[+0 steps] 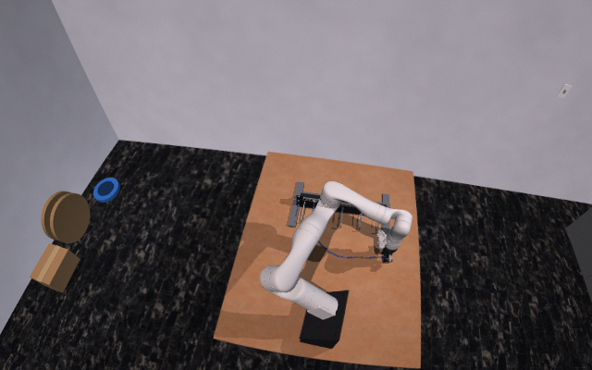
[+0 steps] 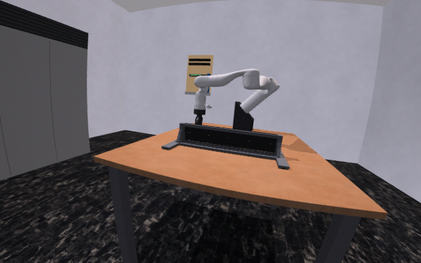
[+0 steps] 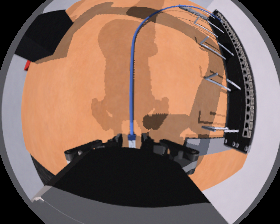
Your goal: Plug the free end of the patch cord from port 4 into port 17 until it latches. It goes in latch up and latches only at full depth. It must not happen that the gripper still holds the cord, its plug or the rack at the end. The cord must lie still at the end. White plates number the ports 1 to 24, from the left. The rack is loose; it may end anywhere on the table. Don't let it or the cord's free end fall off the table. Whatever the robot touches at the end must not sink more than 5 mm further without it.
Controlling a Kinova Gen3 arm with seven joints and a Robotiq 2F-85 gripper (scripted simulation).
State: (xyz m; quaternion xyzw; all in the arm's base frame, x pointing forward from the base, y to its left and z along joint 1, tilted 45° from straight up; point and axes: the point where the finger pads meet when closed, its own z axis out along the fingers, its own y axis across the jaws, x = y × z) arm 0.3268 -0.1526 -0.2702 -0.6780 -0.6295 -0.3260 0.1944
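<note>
Right now the plug is 10 mm to the right of my hand and 10 mm below it.
</note>
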